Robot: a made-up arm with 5 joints.
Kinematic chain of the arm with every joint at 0, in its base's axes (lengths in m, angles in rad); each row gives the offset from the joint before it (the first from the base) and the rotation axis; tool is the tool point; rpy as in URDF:
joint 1: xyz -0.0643 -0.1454 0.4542 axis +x
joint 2: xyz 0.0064 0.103 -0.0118 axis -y
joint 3: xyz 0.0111 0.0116 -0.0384 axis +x
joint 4: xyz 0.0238 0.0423 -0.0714 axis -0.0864 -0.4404 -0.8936
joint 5: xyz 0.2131 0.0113 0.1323 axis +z
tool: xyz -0.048 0.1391 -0.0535 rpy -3.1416 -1.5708 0
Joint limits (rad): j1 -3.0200..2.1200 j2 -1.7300..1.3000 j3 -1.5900..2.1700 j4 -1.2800..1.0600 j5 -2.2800..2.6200
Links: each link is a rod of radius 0.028 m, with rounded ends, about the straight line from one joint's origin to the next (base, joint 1, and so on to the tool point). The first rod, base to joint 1, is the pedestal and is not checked.
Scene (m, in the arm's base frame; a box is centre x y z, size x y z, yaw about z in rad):
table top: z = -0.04
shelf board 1: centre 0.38 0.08 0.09 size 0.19 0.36 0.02 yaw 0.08
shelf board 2: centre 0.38 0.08 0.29 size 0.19 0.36 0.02 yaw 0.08
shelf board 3: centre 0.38 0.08 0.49 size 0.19 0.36 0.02 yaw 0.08
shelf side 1: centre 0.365 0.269 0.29 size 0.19 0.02 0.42 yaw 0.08
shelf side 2: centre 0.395 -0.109 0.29 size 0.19 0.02 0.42 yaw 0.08
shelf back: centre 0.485 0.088 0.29 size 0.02 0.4 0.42 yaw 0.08
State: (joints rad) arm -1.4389 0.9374 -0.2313 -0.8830 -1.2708
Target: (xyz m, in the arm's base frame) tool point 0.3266 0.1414 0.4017
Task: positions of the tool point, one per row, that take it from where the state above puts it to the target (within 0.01 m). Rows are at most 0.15 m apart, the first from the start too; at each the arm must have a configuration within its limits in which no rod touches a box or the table.
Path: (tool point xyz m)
1: 0.2000 0.0679 0.0868
2: 0.1496 0.1524 0.1661
3: 0.0839 0.1975 0.2502
4: 0.1807 0.1861 0.3206
5: 0.2439 0.1449 0.3824
6: 0.2718 0.1016 0.4221
7: 0.2959 0.1106 0.4203
8: 0.3144 0.1242 0.4132
9: 0.3266 0.1414 0.4017

